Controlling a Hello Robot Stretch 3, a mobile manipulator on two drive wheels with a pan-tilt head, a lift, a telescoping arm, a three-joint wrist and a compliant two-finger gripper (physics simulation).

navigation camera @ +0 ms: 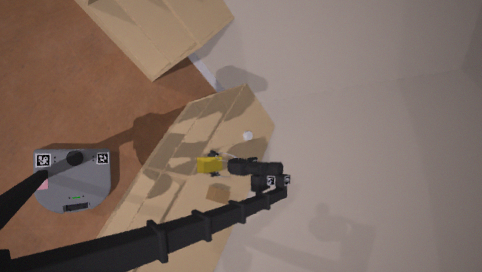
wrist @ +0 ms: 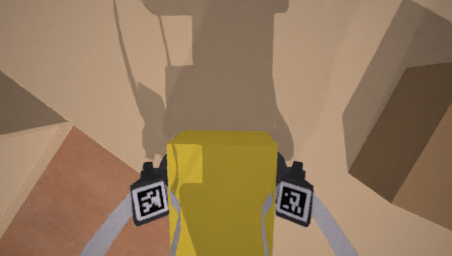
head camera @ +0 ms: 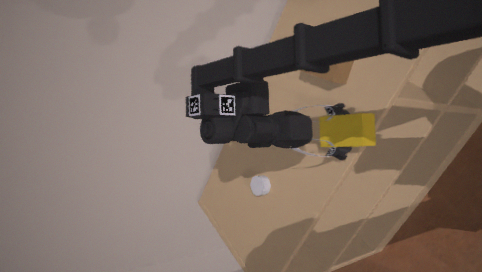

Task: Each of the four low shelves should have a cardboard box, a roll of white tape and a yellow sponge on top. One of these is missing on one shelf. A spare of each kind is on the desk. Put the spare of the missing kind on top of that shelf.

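Frame: origin at the robot's base, x down, y left, z ahead, level; millimetres.
Where they show: gripper, fingertip midpoint: (wrist: 222, 166); robot's base at its link origin: (navigation camera: 75, 157).
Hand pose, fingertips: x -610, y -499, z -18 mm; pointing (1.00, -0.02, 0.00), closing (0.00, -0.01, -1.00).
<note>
Things, the pixels of their top centre, and the offset from my fingertips. Level surfaces: height alone.
- yellow sponge at its top centre: (wrist: 221, 227) (head camera: 339, 130) (navigation camera: 213, 164) dx -51, dy +20, dz -1 mm
- low wooden shelf at its surface level: dx +0 mm
- white tape roll at its top centre: (head camera: 256, 185) (navigation camera: 249, 135) dx -24, dy -254, dz +127 mm
- cardboard box at its top centre: (head camera: 319, 61) (navigation camera: 222, 196) dx -50, dy -25, dz -146 mm
My gripper (head camera: 337, 131) (navigation camera: 214, 164) (wrist: 222, 166) is shut on a yellow sponge (head camera: 357, 130) (navigation camera: 208, 164) (wrist: 225, 215), with one finger on each side of it. The sponge is over the top of a low wooden shelf (head camera: 295, 200) (navigation camera: 261, 122) (wrist: 325, 30); I cannot tell whether it touches the top. A white tape roll (head camera: 260, 186) (navigation camera: 248, 135) stands on this top, to one side of the gripper. A cardboard box (head camera: 336, 74) (navigation camera: 218, 194) (wrist: 425, 130) lies on the other side; the arm partly covers it in the head view. The desk and its spares do not show.
A second low shelf (navigation camera: 187, 25) stands at the upper left of the navigation view, across a gap from this one. A pale wall (head camera: 100, 150) (navigation camera: 375, 150) runs behind the shelf. My grey base (navigation camera: 75, 185) stands on the brown floor at the shelf's front side.
</note>
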